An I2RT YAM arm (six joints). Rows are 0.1 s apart.
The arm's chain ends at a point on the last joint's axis. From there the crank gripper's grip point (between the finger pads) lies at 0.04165 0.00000 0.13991 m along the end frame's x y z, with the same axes.
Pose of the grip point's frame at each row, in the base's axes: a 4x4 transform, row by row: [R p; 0 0 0 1], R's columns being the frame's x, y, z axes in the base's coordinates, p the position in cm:
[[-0.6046, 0.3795, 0.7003, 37.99], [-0.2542, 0.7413, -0.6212, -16.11], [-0.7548, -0.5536, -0.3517, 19.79], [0, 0, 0, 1]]
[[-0.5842, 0.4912, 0.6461, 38.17], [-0.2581, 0.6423, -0.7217, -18.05], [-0.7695, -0.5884, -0.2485, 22.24], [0, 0, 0, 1]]
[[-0.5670, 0.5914, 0.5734, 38.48], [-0.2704, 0.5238, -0.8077, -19.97], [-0.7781, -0.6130, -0.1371, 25.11], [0, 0, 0, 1]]
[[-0.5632, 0.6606, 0.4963, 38.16], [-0.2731, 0.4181, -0.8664, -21.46], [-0.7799, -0.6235, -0.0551, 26.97], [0, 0, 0, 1]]
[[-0.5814, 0.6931, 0.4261, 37.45], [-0.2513, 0.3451, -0.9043, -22.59], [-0.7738, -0.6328, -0.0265, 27.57], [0, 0, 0, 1]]
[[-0.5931, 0.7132, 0.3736, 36.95], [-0.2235, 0.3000, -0.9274, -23.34], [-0.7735, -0.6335, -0.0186, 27.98], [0, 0, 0, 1]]
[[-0.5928, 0.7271, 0.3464, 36.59], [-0.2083, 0.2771, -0.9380, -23.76], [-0.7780, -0.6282, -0.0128, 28.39], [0, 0, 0, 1]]
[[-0.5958, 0.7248, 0.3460, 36.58], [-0.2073, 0.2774, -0.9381, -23.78], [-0.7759, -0.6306, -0.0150, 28.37], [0, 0, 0, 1]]
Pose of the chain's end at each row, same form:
[[-0.6046, 0.3795, 0.7003, 30.71], [-0.2542, 0.7413, -0.6212, -6.36], [-0.7548, -0.5536, -0.3517, 27.85], [0, 0, 0, 1]]
[[-0.5842, 0.4912, 0.6461, 31.56], [-0.2581, 0.6423, -0.7217, -6.88], [-0.7695, -0.5884, -0.2485, 28.92], [0, 0, 0, 1]]
[[-0.5670, 0.5914, 0.5734, 32.82], [-0.2704, 0.5238, -0.8077, -7.54], [-0.7781, -0.6130, -0.1371, 30.27], [0, 0, 0, 1]]
[[-0.5632, 0.6606, 0.4963, 33.56], [-0.2731, 0.4181, -0.8664, -8.20], [-0.7799, -0.6235, -0.0551, 30.99], [0, 0, 0, 1]]
[[-0.5814, 0.6931, 0.4261, 33.91], [-0.2513, 0.3451, -0.9043, -8.89], [-0.7738, -0.6328, -0.0265, 31.16], [0, 0, 0, 1]]
[[-0.5931, 0.7132, 0.3736, 34.19], [-0.2235, 0.3000, -0.9274, -9.43], [-0.7735, -0.6335, -0.0186, 31.46], [0, 0, 0, 1]]
[[-0.5928, 0.7271, 0.3464, 34.21], [-0.2083, 0.2771, -0.9380, -9.77], [-0.7780, -0.6282, -0.0128, 31.81], [0, 0, 0, 1]]
[[-0.5958, 0.7248, 0.3460, 34.22], [-0.2073, 0.2774, -0.9381, -9.79], [-0.7759, -0.6306, -0.0150, 31.81], [0, 0, 0, 1]]

